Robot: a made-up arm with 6 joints.
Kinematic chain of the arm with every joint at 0, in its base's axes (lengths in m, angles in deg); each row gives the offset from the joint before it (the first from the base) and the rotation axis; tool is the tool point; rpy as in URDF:
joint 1: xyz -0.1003 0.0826 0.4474 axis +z
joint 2: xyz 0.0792 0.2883 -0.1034 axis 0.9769 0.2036 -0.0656
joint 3: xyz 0.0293 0 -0.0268 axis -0.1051 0.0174 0.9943
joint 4: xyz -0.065 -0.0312 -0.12 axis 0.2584 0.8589 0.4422
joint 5: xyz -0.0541 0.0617 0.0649 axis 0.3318 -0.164 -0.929
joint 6: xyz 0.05 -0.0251 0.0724 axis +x
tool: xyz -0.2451 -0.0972 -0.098 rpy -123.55 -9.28 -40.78
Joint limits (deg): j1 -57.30..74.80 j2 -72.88..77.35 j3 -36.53..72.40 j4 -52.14..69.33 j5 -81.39..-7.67 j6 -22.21..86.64
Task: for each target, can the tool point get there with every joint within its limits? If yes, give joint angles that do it. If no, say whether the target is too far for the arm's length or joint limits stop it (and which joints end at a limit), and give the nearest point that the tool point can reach.
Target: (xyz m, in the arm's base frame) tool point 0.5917 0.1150 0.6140
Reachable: no: joint limits stop it (at a limit: joint 2, joint 3, joint 5, joint 6) | nearest point 0.3534 0.1038 0.5002 | short by 0.264 m
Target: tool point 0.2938 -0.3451 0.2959
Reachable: no: joint limits stop it (at a limit: joint 1, joint 3, joint 4, joint 6) | nearest point 0.2448 -0.1000 0.3187 | short by 0.251 m
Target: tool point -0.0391 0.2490 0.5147
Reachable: yes | joints 22.07 -50.31 33.41 48.97 -58.19 59.68
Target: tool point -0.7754 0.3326 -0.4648
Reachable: no: too far | nearest point -0.5413 0.2496 -0.0065 | short by 0.521 m
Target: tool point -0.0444 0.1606 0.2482
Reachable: yes | joints -6.76 28.99 36.01 -27.08 -68.06 -8.41
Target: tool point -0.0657 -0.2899 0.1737
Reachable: no: joint limits stop it (at a limit: joint 1, joint 3, joint 6) | nearest point -0.0004 -0.0667 0.2459 | short by 0.243 m
